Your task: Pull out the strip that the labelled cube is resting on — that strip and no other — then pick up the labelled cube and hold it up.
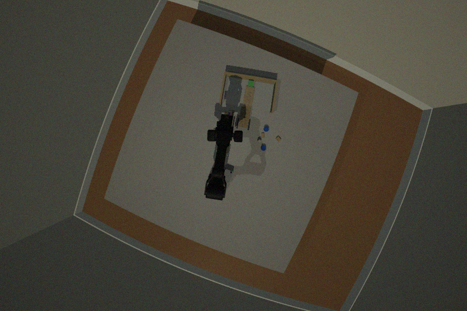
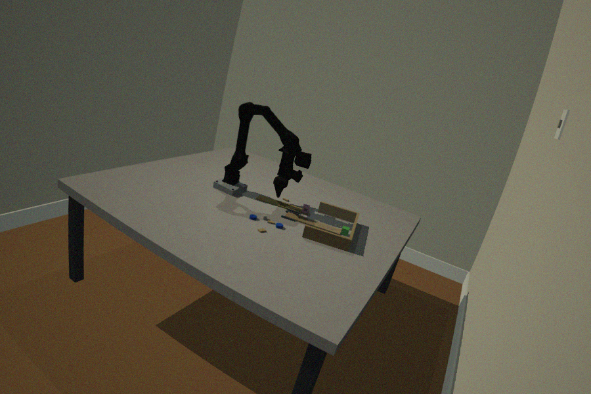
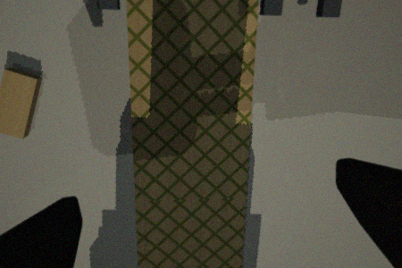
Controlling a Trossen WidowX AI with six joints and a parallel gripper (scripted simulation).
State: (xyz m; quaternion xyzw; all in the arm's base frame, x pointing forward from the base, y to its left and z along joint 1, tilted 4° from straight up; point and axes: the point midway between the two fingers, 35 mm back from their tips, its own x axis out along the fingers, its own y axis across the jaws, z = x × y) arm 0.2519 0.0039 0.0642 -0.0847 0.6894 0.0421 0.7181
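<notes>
My gripper tip is now 2 cm short of the strip and 5 cm above it. Also, from my gripper tip: tan block (1 cm ahead, 8 cm to the left, 5 cm below); then labelled cube (14 cm ahead, 1 cm to the left, 3 cm below).
</notes>
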